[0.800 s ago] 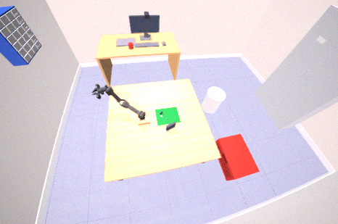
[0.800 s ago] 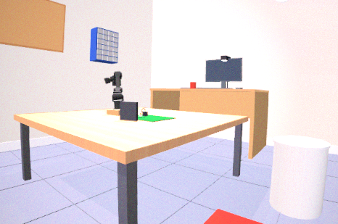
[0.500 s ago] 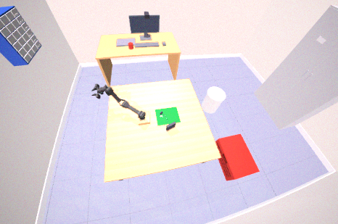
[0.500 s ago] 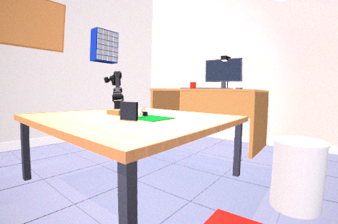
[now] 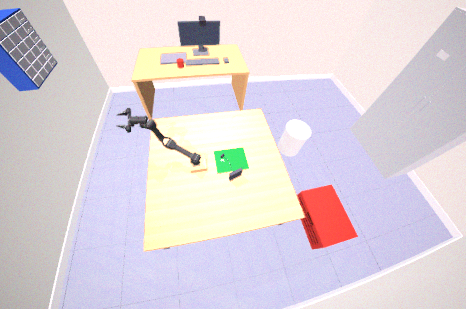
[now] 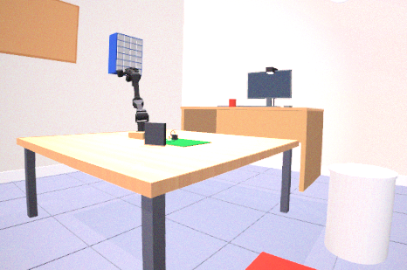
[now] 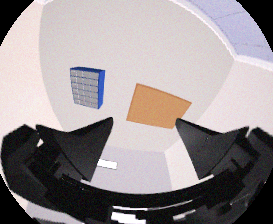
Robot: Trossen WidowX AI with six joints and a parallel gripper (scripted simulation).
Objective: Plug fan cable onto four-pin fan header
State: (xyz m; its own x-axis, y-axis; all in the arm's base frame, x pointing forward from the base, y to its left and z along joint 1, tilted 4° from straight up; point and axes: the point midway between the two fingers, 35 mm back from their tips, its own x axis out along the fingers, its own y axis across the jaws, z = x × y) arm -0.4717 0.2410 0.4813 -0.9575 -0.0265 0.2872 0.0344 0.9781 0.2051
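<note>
Now: the small dark plug 79 cm ahead of my gripper tip, 51 cm below it and 17 cm to the right of it. Also, from my gripper tip: green board 86 cm ahead, 54 cm below, 23 cm to the right; dark fan 85 cm ahead, 47 cm below, 40 cm to the right.
</note>
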